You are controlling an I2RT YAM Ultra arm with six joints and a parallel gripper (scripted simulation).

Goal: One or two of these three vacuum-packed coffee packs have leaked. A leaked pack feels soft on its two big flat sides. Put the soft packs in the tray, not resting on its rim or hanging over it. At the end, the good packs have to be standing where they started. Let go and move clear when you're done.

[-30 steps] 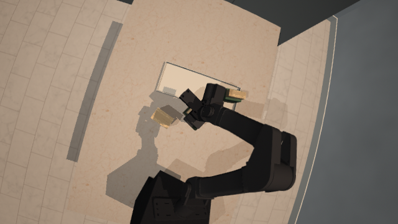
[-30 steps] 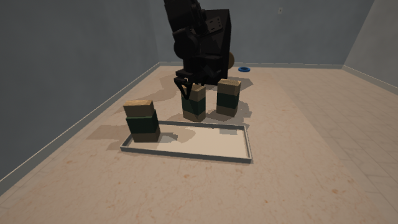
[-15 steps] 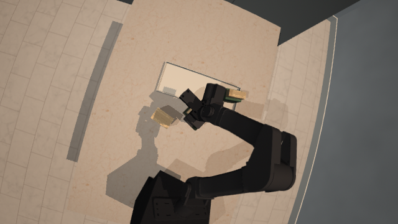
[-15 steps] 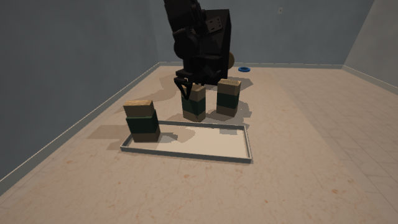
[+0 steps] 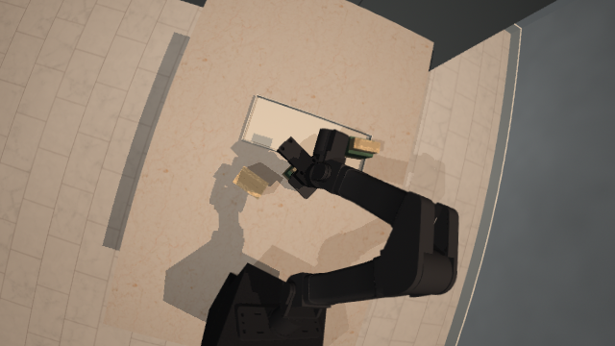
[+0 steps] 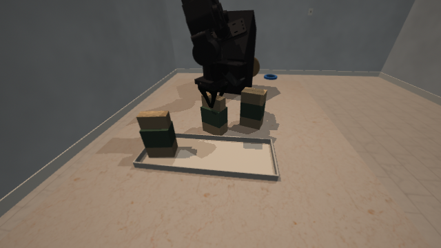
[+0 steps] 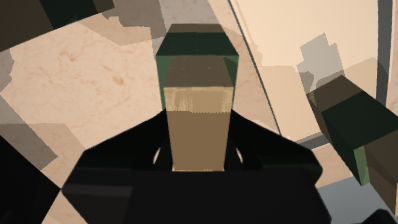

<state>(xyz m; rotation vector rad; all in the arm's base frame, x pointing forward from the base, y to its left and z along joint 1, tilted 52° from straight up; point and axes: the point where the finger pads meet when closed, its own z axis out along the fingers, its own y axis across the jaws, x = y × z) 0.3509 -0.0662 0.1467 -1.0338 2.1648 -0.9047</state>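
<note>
Now: the tray 12 cm ahead of my hand, 5 cm to the right of it and 11 cm below it.
</note>
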